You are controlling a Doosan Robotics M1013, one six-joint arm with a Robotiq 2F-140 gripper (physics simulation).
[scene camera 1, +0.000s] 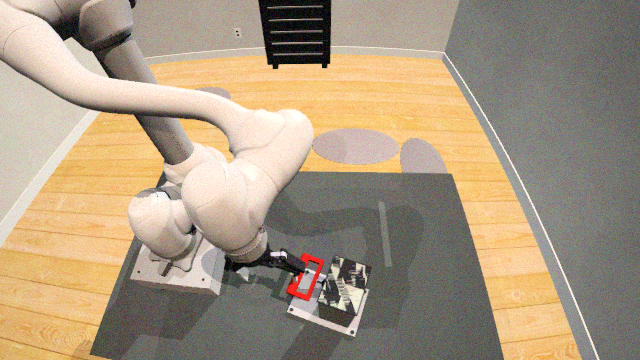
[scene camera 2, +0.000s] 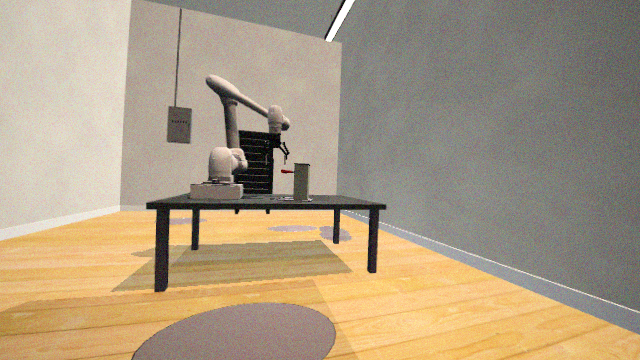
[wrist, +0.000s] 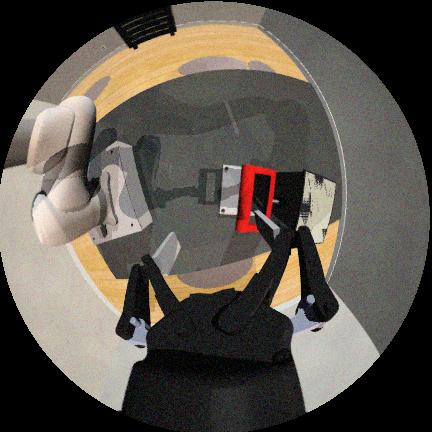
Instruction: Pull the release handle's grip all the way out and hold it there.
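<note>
The release handle, a red rectangular frame (scene camera 1: 299, 293) (scene camera 2: 287, 171) (wrist: 245, 200), sticks out level from the side of an upright box (scene camera 1: 345, 285) (scene camera 2: 301, 182) (wrist: 316, 207) that faces the robot's base. Its thick outer bar is the grip, and a gap shows between frame and box. My gripper (scene camera 2: 276, 161) (wrist: 214, 230) is open and empty, with its fingertips a little above the handle's height in scene camera 2. In the wrist view one finger pad overlaps the frame's opening and the other is well out on the robot's side. Whether the near pad touches the handle cannot be told.
The box stands on a pale plate (scene camera 1: 325, 324) (wrist: 230, 190) with corner bolts, on a dark table (scene camera 2: 265, 205). The robot's base block (scene camera 1: 175, 281) (scene camera 2: 216, 191) is at the table's left. A light strip (scene camera 1: 385, 235) lies behind the box. A black drawer cabinet (scene camera 1: 298, 35) stands by the wall.
</note>
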